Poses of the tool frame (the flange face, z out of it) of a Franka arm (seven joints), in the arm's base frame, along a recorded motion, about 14 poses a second.
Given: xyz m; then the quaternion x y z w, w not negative.
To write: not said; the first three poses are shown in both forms.
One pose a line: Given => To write
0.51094 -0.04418 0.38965 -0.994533 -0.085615 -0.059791 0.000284 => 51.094 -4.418 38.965; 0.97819 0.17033 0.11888; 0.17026 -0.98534 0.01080; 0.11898 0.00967 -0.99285
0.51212 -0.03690 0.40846 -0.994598 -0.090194 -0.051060 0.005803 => 51.212 -3.690 40.846; 0.97852 0.18001 0.10052; 0.17882 -0.98366 0.02075; 0.10262 -0.00233 -0.99472
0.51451 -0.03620 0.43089 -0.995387 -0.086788 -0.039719 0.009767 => 51.451 -3.620 43.089; 0.98178 0.17355 0.07738; 0.17200 -0.98474 0.02634; 0.08077 -0.01255 -0.99665
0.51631 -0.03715 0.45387 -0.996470 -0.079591 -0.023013 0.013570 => 51.631 -3.715 45.387; 0.98627 0.15924 0.04370; 0.15800 -0.98696 0.03071; 0.04802 -0.02338 -0.99857
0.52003 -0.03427 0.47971 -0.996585 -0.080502 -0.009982 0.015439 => 52.003 -3.427 47.971; 0.98684 0.16076 0.01741; 0.16015 -0.98656 0.03238; 0.02238 -0.02917 -0.99932
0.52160 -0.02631 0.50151 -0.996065 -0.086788 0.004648 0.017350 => 52.160 -2.631 50.151; 0.98489 0.17273 -0.01227; 0.17305 -0.98433 0.03376; -0.00625 -0.03537 -0.99935
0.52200 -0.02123 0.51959 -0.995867 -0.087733 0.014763 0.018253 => 52.200 -2.123 51.959; 0.98417 0.17420 -0.03261; 0.17528 -0.98394 0.03376; -0.02620 -0.03895 -0.99890
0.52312 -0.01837 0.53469 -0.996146 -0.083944 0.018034 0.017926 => 52.312 -1.837 53.469; 0.98526 0.16659 -0.03894; 0.16789 -0.98526 0.03269; -0.03292 -0.03874 -0.99871
